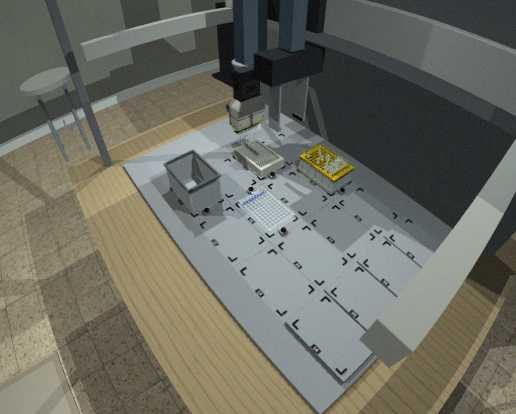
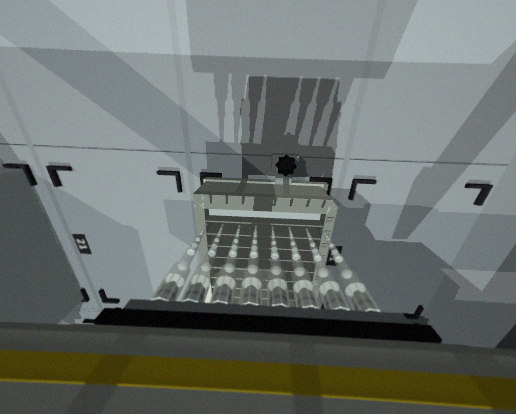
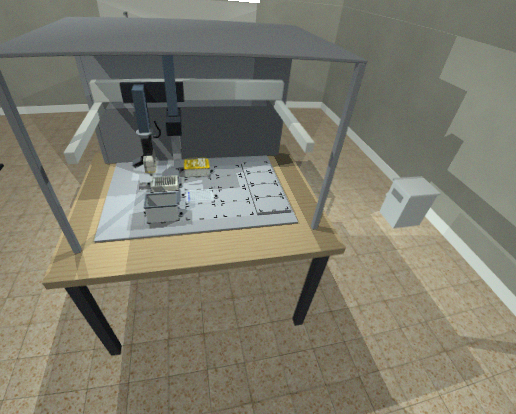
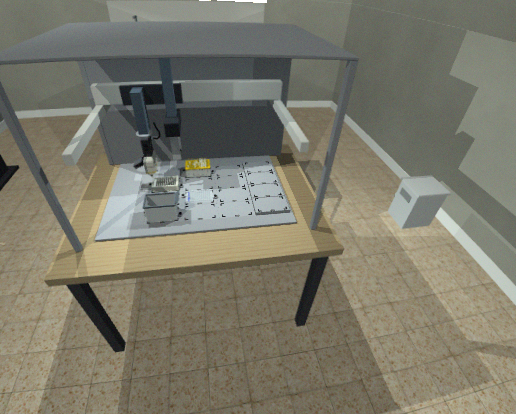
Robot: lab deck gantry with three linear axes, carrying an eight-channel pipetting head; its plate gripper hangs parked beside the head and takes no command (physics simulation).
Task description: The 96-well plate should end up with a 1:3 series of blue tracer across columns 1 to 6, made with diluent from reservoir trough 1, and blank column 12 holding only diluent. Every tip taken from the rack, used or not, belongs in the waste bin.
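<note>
The pipetting head [image 1: 247, 116] [image 3: 149, 164] [image 4: 150, 165] carries eight clear tips [image 2: 265, 290], which point down over the far-left part of the pale reservoir [image 1: 272, 167] [image 2: 327, 225] [image 3: 165, 188] [image 4: 166, 187]. Whether their ends dip into a trough is unclear. The 96-well plate [image 1: 272, 214] has one blue column at its end nearest the reservoir; its other wells look colourless. The yellow tip rack [image 1: 316, 171] [image 3: 197, 172] [image 4: 198, 173] is partly filled. The grey waste bin [image 1: 200, 198] [image 3: 162, 213] [image 4: 161, 213] stands left of the plate; its contents are unclear. The parked plate gripper [image 1: 287, 123] hangs beside the head, its two paddles apart, empty.
Black corner marks and small dark knobs [image 1: 283, 230] [image 2: 286, 165] lie on the deck. A raised strip [image 1: 330, 345] runs along the deck's right end. Gantry rails [image 3: 294, 125] [image 4: 291, 125] and enclosure posts [image 3: 340, 145] [image 4: 336, 145] stand around the deck.
</note>
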